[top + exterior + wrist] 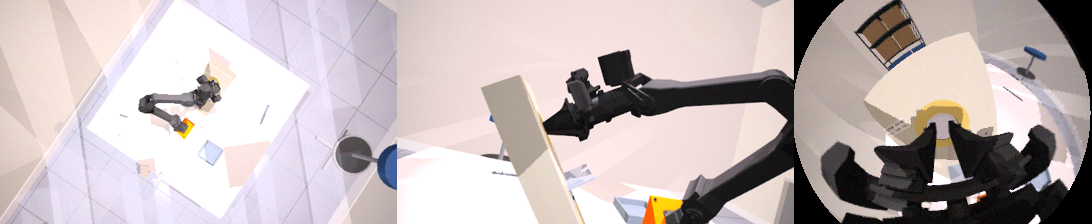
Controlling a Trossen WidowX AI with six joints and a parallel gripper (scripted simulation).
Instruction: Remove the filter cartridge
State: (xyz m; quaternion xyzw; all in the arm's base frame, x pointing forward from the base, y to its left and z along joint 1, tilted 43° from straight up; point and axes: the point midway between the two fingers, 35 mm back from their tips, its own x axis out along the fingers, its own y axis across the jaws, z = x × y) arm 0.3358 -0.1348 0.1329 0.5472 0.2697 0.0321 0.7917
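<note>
Right now my gripper tip is 1 cm short of the round filter cartridge and 1 cm above it. Round my gripper tip: grey tray (44 cm behind, 27 cm to the right, 27 cm below).
</note>
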